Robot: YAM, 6 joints.
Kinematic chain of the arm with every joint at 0, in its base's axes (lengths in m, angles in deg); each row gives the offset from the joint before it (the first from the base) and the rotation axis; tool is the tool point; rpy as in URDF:
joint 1: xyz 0 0 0.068 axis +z
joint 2: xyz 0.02 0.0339 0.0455 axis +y
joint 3: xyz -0.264 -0.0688 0 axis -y
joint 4: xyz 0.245 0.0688 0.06 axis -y
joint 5: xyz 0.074 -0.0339 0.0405 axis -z
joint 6: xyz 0.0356 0 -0.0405 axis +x
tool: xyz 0 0 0 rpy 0 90 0
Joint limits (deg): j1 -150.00..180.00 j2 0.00..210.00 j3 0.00..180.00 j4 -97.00..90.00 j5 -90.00..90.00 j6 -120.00..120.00
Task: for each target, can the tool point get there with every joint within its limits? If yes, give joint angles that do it. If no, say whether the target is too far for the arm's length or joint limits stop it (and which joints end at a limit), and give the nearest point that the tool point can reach.
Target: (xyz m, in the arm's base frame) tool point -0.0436 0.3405 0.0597
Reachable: yes | joints 102.73 131.04 74.30 -57.34 65.71 -17.33
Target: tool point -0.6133 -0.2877 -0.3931
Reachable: no: too far | nearest point -0.4542 -0.2527 -0.2567 | short by 0.212 m
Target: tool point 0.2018 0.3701 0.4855
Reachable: yes | joints -116.54 20.31 142.67 -25.94 -25.24 -96.09
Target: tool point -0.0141 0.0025 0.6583
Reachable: yes | joints -82.53 53.58 111.35 2.78 22.55 60.69
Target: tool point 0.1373 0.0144 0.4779
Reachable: yes | joints -7.78 47.71 68.27 -2.70 -67.54 67.80
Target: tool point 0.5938 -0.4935 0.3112
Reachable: no: too far | nearest point 0.4809 -0.3997 0.2726 | short by 0.152 m
